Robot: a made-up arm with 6 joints.
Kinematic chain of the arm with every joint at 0, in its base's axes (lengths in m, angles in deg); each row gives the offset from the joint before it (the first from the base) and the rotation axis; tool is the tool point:
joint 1: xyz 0 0 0.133 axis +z
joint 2: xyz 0 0.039 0 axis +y
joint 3: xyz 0 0 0.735 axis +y
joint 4: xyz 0 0 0.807 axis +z
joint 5: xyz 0 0 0 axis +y
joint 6: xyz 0 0 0.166 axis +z
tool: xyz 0 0 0
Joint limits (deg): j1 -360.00..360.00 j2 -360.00..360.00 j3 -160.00..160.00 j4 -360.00..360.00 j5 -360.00..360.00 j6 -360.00..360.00
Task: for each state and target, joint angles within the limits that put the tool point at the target. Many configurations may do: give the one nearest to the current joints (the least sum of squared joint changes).
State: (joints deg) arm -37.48 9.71 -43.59 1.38 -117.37 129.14
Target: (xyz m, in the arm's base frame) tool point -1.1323 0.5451 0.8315
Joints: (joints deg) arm -24.25 -38.24 -31.39 2.47 -94.70 129.14
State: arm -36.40 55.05 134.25 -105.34 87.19 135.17
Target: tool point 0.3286 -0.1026 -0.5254
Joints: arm 0.70 82.61 129.94 -114.61 74.74 135.17
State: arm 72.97 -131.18 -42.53 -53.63 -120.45 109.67
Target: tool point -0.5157 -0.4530 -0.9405
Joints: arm 53.99 -118.97 -52.55 -54.59 -124.25 109.67
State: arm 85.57 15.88 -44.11 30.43 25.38 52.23
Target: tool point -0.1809 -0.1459 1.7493
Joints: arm 62.16 9.32 -33.93 37.53 31.50 52.23
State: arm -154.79 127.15 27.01 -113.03 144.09 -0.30
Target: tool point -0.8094 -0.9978 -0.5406
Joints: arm -125.37 113.81 13.06 -117.89 124.11 -0.30
